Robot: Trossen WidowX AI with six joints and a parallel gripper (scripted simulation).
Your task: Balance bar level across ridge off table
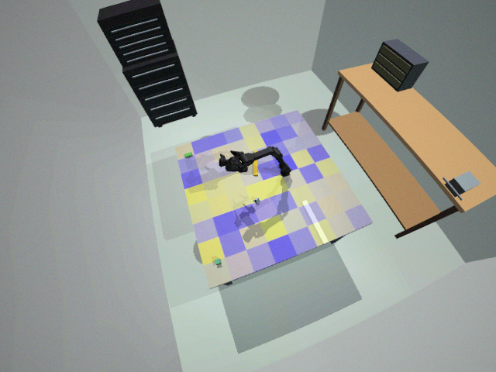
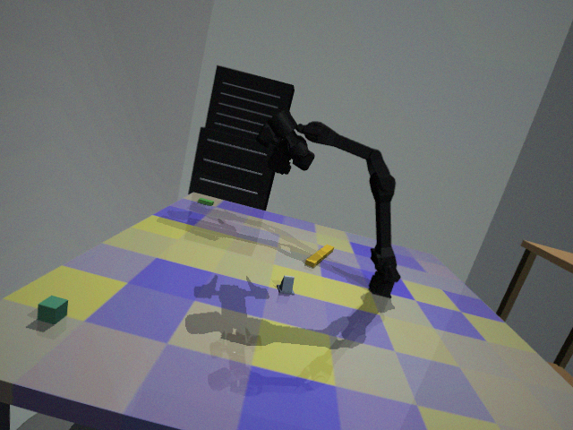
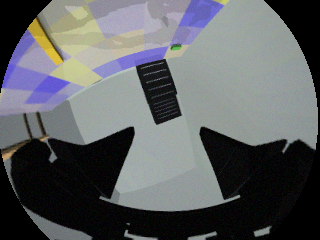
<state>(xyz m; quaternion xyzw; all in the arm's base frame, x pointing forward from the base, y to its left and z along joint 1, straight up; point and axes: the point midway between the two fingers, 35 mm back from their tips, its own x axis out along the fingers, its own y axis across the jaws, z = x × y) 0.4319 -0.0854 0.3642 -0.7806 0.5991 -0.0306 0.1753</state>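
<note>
My gripper tip is 250 mm past the yellow bar, 60 mm to the left of it and 350 mm above it. Round my gripper tip: flat green block (300 mm ahead, 380 mm to the right, 350 mm below); teal cube (300 mm ahead, 620 mm to the left, 340 mm below).
</note>
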